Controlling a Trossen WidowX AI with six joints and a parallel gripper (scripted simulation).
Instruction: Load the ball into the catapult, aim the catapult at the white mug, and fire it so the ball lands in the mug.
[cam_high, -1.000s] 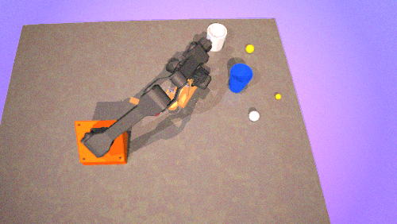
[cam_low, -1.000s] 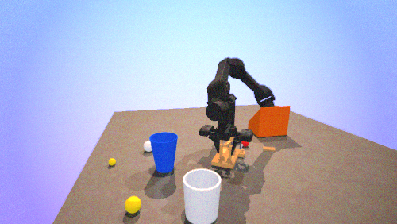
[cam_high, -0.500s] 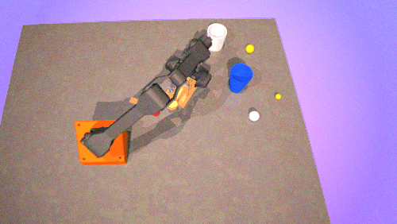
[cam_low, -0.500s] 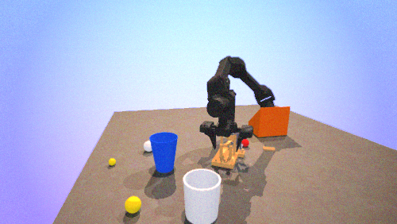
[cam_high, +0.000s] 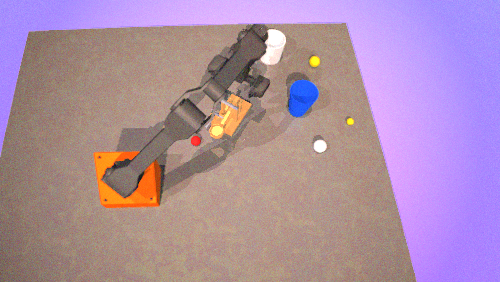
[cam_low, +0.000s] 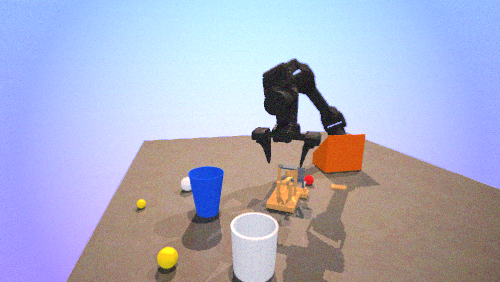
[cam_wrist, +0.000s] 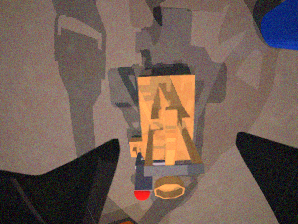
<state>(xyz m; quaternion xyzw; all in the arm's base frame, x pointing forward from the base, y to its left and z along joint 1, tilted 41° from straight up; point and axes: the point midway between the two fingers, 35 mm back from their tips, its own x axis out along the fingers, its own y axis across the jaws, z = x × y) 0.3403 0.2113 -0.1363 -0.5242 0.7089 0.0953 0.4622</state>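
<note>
Now: gripper tip 14 cm past the red ball, 12 cm to the left of it and 11 cm above it. The rest, counted from my gripper tip: orange peg 23 cm behind, 6 cm to the right, 12 cm below; white mug 15 cm ahead, 23 cm to the left, 10 cm below; blue cup 22 cm ahead, 1 cm to the right, 10 cm below.
</note>
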